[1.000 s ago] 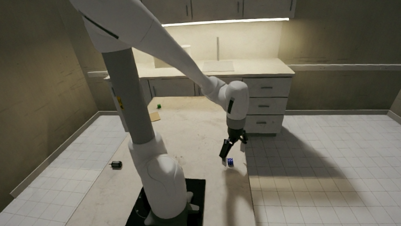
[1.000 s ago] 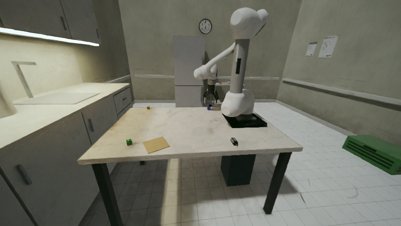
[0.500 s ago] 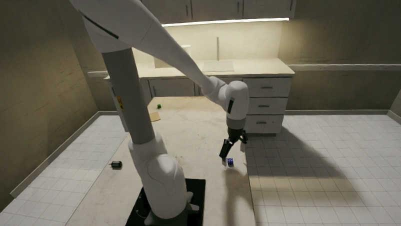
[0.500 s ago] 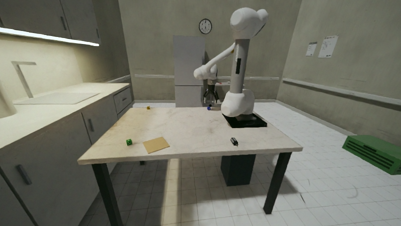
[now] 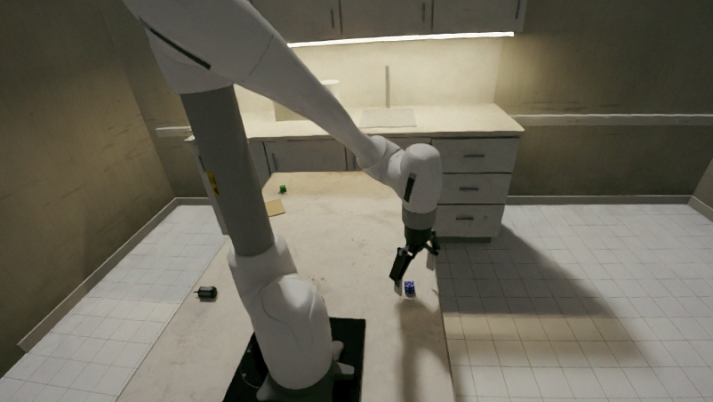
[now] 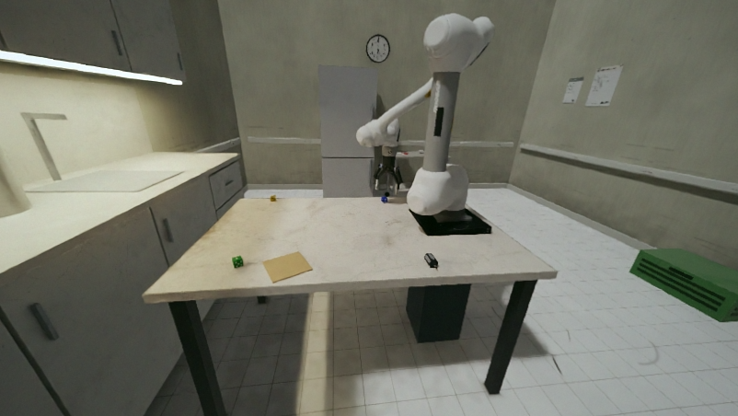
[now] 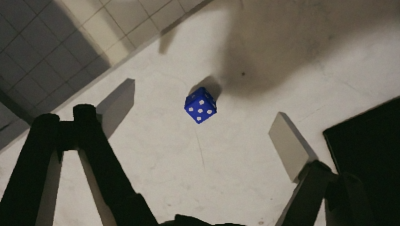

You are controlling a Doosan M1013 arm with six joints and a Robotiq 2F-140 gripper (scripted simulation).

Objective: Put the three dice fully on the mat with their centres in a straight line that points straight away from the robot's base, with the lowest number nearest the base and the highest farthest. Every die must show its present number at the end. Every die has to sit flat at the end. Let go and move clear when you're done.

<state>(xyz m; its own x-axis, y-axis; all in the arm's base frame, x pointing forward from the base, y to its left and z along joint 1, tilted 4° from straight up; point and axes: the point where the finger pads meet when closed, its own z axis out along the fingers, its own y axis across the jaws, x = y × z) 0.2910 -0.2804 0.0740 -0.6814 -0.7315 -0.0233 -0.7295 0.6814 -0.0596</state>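
Now: hand 60 mm above the blue die, 20 mm to the right of it and 20 mm short of it. Also, from my hand: yellow die 700 mm ahead, 60 mm below, 10 mm to the right; then tan mat 680 mm to the left, 480 mm ahead, 70 mm below; then green die 660 mm to the left, 650 mm ahead, 60 mm below.
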